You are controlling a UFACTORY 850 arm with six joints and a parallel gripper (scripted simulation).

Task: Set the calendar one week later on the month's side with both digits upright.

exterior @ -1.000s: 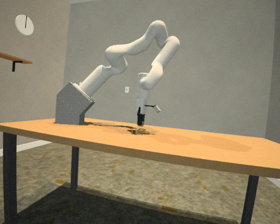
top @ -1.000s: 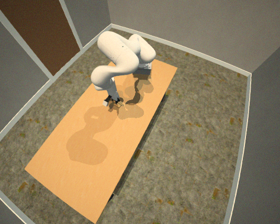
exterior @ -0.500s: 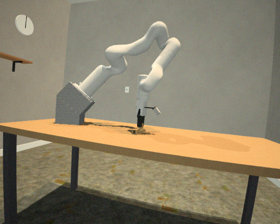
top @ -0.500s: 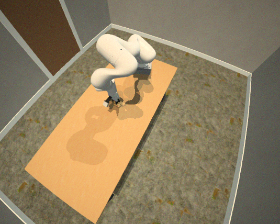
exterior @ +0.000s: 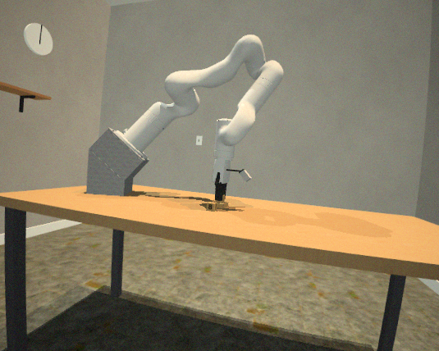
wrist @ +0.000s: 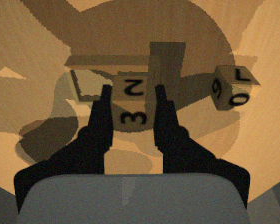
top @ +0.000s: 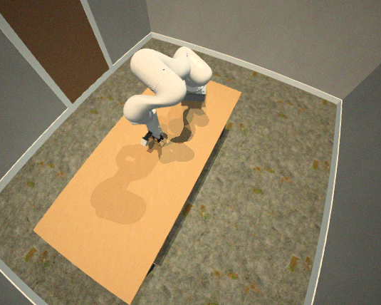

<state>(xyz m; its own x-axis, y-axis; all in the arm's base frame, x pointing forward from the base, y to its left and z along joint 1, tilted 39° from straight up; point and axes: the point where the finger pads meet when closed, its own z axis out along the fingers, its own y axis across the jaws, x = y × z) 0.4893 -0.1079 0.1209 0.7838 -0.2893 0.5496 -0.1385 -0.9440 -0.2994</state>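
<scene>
Now: the wooden calendar tray 2 cm to the left of my hand and 4 cm below it.
</scene>
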